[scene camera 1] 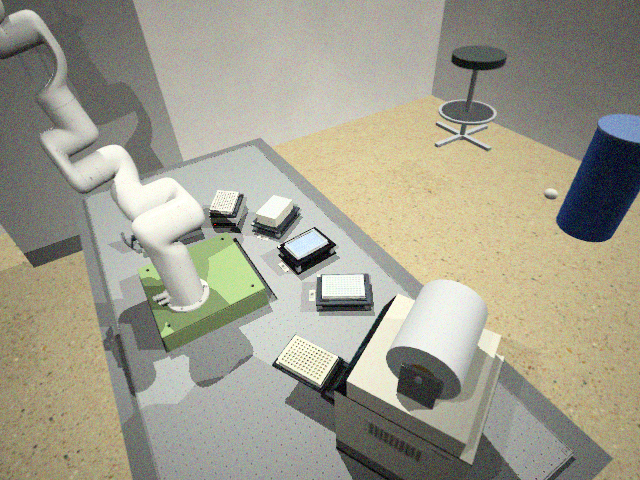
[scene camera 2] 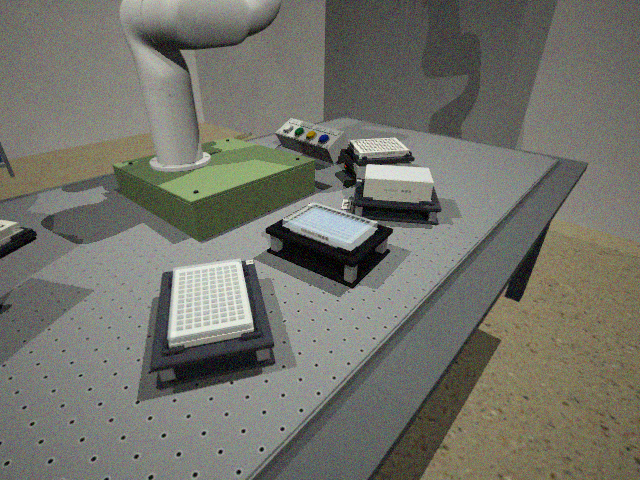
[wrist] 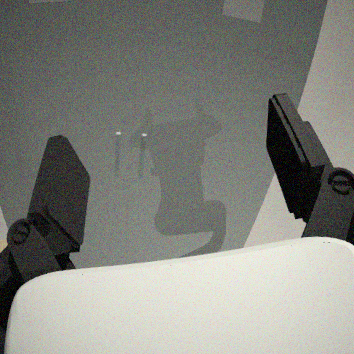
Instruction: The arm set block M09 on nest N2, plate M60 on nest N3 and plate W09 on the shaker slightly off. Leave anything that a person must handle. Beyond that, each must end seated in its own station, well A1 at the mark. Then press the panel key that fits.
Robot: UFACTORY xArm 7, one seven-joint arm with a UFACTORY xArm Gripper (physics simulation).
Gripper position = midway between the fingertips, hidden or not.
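Observation:
My gripper (wrist: 169, 136) is open and holds nothing. I can see a blue-tinted plate (scene camera 2: 336, 228), and it is there in scene camera 1 too, the same blue-tinted plate (scene camera 1: 305, 244), while in the wrist view the blue-tinted plate is out of frame. There is a white plate with reddish wells (scene camera 2: 385, 147) as well; in the wrist view the white plate with reddish wells is out of frame. I also see a button box (scene camera 2: 327, 146).

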